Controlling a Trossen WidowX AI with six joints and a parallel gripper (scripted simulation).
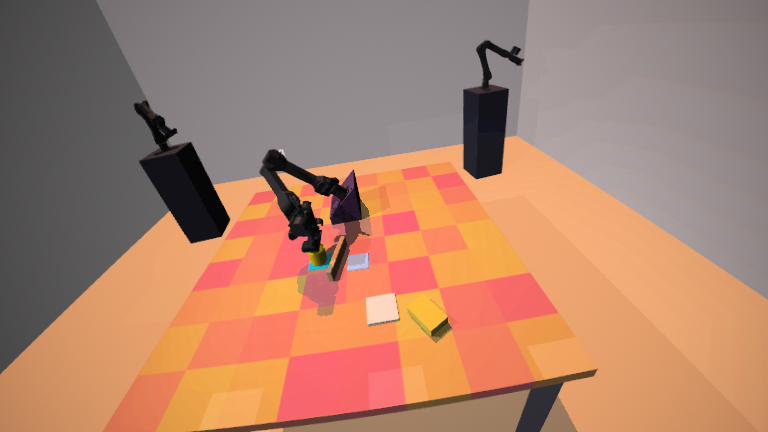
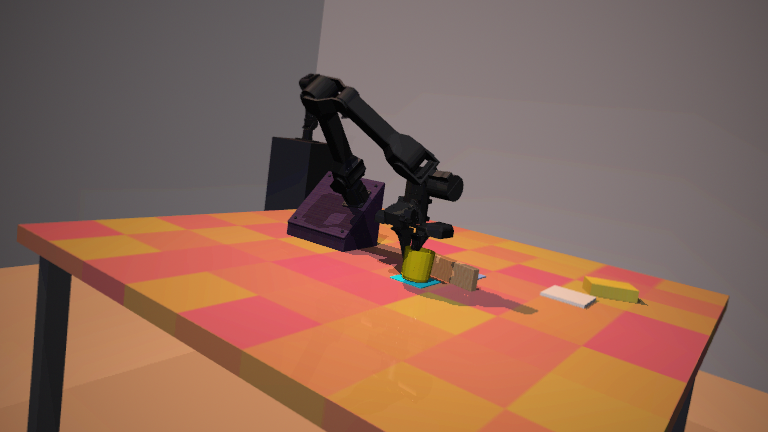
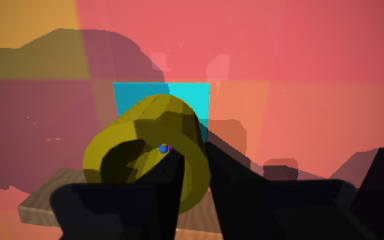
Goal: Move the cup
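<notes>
The yellow cup is 2 cm ahead of my gripper tip and 1 cm below it. From my gripper tip the other things lie so: cyan pad (5 cm below, 3 cm ahead); then wooden wall (7 cm to the left, 6 cm ahead, 3 cm below); then blue marble (3 cm below, 3 cm ahead, 1 cm to the left).
</notes>
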